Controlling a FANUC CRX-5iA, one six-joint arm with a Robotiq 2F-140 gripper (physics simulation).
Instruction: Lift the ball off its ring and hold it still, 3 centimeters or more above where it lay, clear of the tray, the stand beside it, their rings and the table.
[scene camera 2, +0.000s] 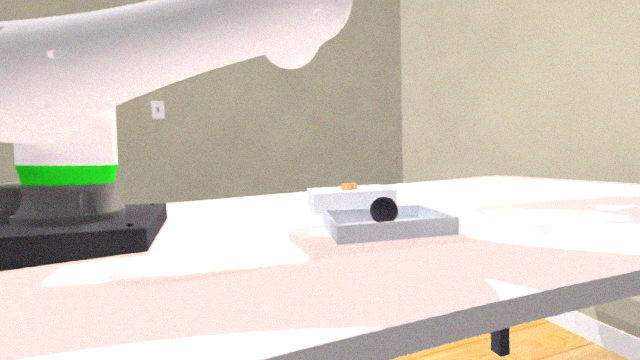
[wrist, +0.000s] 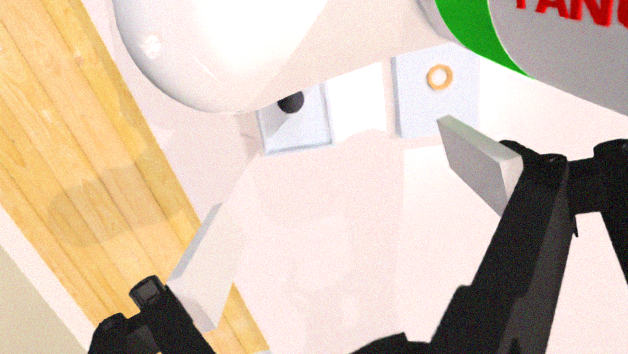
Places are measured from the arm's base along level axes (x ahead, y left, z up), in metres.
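Pixels of known places: gripper, fingertip midpoint: (wrist: 334, 184); arm's base, origin of the base link: (scene camera 2: 73, 217).
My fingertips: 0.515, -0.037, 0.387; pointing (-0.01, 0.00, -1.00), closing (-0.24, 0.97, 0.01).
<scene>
Ahead of a thing's pixels: the offset from my fingertips to its top centre, as dx, dy, dz. "spot": to the spot under its first point. Level surfaces: height alone.
A black ball {+0.006, -0.054, -0.373} (scene camera 2: 384, 209) (wrist: 291, 102) sits in the shallow grey-blue tray {+0.006, -0.054, -0.401} (scene camera 2: 400, 231) (wrist: 299, 149). The ring under the ball is hidden, and the arm covers part of the tray and the ball's upper edge in the wrist view. A pale block-like stand (scene camera 2: 327, 200) (wrist: 417, 112) is beside the tray, with an orange ring {spot: -0.001, +0.169, -0.377} (scene camera 2: 349, 186) (wrist: 440, 77) on its top. My gripper (wrist: 334, 184) is wide open and empty, high above the table and apart from the ball. It does not show in the scene view.
The white arm (scene camera 2: 200, 55) (wrist: 240, 50) reaches over the table {dz -0.429} (scene camera 2: 225, 300) (wrist: 325, 240). Its dark base plate (scene camera 2: 75, 245) is at the left in the scene view. The table edge (scene camera 2: 450, 319) runs along the front. Wooden floor (wrist: 100, 150) shows beyond the table in the wrist view.
</scene>
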